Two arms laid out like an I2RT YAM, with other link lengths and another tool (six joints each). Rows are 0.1 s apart.
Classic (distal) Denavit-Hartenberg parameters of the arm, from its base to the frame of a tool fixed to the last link. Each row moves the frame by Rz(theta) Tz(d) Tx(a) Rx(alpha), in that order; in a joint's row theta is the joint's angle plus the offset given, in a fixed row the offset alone. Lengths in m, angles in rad.
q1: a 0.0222, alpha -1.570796, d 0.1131, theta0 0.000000
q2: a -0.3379, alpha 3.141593, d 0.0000, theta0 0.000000
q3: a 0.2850, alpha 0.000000, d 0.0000, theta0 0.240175
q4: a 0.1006, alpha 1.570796, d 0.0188, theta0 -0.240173
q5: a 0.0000, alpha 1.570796, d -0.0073, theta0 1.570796
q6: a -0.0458, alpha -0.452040, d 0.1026, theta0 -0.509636
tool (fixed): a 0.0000, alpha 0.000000, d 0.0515, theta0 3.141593
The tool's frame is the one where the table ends.
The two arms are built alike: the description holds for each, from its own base.
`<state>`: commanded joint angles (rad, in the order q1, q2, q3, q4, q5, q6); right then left.
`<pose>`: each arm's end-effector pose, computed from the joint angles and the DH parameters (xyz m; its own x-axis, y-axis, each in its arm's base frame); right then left.
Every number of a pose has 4 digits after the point.
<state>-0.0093 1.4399 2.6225 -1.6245 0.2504 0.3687 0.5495 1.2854 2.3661 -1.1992 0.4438 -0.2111</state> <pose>0.2416 -0.0171 0.6014 0.1706 0.9577 -0.2319 0.7918 0.0068 0.6107 0.2341 0.0670 0.6451 -0.1477 0.7052 -0.6934 0.4360 0.6758 0.5943</pose>
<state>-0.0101 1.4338 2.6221 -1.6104 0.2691 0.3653 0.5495 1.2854 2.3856 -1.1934 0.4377 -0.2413</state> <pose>0.2404 -0.0203 0.6057 0.1907 0.9521 -0.2390 0.7802 0.0007 0.6255 0.2308 0.0645 0.6519 -0.1369 0.6926 -0.7082 0.4154 0.6892 0.5937</pose>
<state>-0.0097 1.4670 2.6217 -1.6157 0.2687 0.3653 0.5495 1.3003 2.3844 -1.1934 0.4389 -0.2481</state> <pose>0.2560 -0.0202 0.5969 0.1806 0.9524 -0.2457 0.8040 0.0010 0.5947 0.2379 0.0683 0.6483 -0.1457 0.6818 -0.7168 0.4233 0.6979 0.5777</pose>
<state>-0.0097 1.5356 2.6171 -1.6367 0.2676 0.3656 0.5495 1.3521 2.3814 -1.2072 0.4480 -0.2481</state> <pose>0.2860 -0.0204 0.5741 0.1560 0.9530 -0.2599 0.8563 0.0007 0.5165 0.2611 0.0811 0.6323 -0.1816 0.6565 -0.7321 0.4616 0.7143 0.5261</pose>
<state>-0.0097 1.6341 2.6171 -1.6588 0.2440 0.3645 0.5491 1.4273 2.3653 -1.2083 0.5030 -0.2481</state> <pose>0.3262 -0.0171 0.5418 0.1053 0.9592 -0.2624 0.9122 0.0119 0.4097 0.2977 0.0942 0.6078 -0.2009 0.6232 -0.7558 0.5356 0.7159 0.4479</pose>
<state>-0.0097 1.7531 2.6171 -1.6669 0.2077 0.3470 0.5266 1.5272 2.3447 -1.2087 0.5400 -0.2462</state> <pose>0.3726 -0.0125 0.5011 0.0342 0.9653 -0.2589 0.9568 0.0432 0.2875 0.3441 0.1075 0.5710 -0.2408 0.5820 -0.7767 0.6156 0.7103 0.3413</pose>
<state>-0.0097 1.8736 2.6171 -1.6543 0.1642 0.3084 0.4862 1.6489 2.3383 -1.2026 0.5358 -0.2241</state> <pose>0.4177 -0.0074 0.4575 -0.0503 0.9672 -0.2491 0.9795 0.0965 0.1768 0.3965 0.1207 0.5264 -0.2970 0.5653 -0.7695 0.6783 0.6921 0.2466</pose>
